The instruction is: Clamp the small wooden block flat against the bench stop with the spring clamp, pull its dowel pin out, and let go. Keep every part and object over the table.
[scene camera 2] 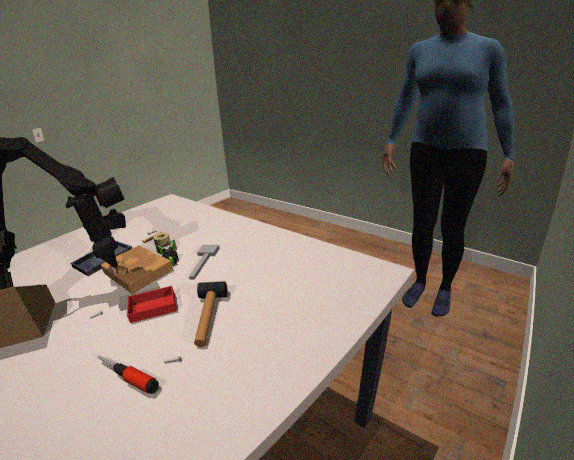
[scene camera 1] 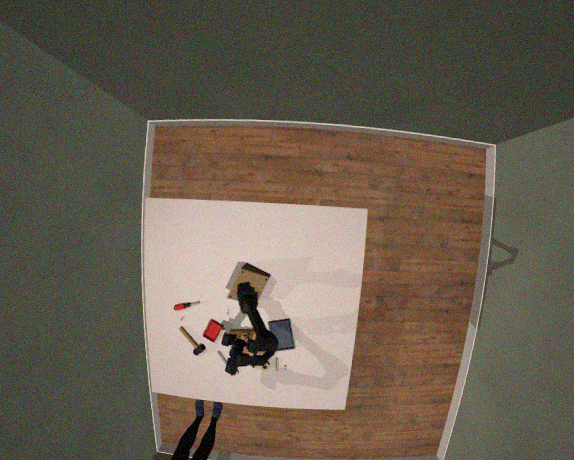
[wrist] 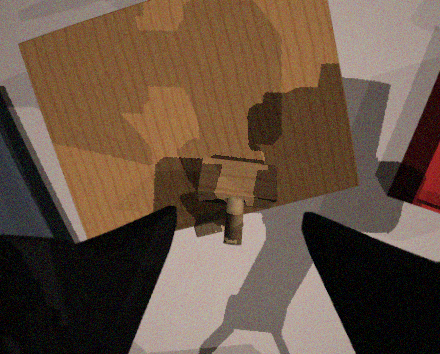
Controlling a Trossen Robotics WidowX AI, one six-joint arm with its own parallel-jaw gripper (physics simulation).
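Seen in the pictures: gripper, fingertip midpoint: (scene camera 2: 114,262) (scene camera 1: 242,336) (wrist: 239,217); arm's base, link origin: (scene camera 1: 243,288).
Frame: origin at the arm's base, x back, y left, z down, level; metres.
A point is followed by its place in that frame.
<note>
The small wooden block (wrist: 237,181) @[x -0.325, y -0.022, z 0.066 m] sits near one edge of a wooden board (wrist: 115,65) @[x -0.408, y 0.043, z 0.089 m] (scene camera 2: 156,264) @[x -0.411, y -0.075, z 0.089 m]. Its dowel pin (wrist: 234,222) @[x -0.304, y -0.016, z 0.057 m] sticks out past the board's edge in the wrist view. Shadow lies over the block, and I cannot make out the bench stop apart from it. My gripper (wrist: 239,217) @[x -0.308, y -0.019, z 0.052 m] (scene camera 2: 116,266) @[x -0.308, y -0.019, z 0.052 m] is open and empty, above the board's edge, its fingertips apart on either side of the pin in the wrist view. A green and black spring clamp (scene camera 2: 167,251) @[x -0.482, y -0.016, z 0.097 m] is beside the board's far side in scene camera 2, away from the block.
A red tray (scene camera 2: 150,313) @[x -0.295, y -0.245, z 0.108 m], a blue tray (scene camera 2: 83,268) @[x -0.238, y 0.155, z 0.104 m], a mallet (scene camera 2: 205,320) @[x -0.364, y -0.384, z 0.096 m] (scene camera 1: 190,338) @[x -0.377, y -0.351, z 0.099 m], a grey hammer (scene camera 2: 200,265) @[x -0.512, y -0.157, z 0.113 m] and a red screwdriver (scene camera 2: 139,379) @[x -0.177, y -0.424, z 0.092 m] (scene camera 1: 180,306) @[x -0.171, y -0.401, z 0.092 m] lie around the board. Screws lie nearby. A tan roll (scene camera 2: 161,238) @[x -0.516, y 0.084, z 0.092 m] is by the clamp. A person (scene camera 2: 450,110) stands beyond the table.
</note>
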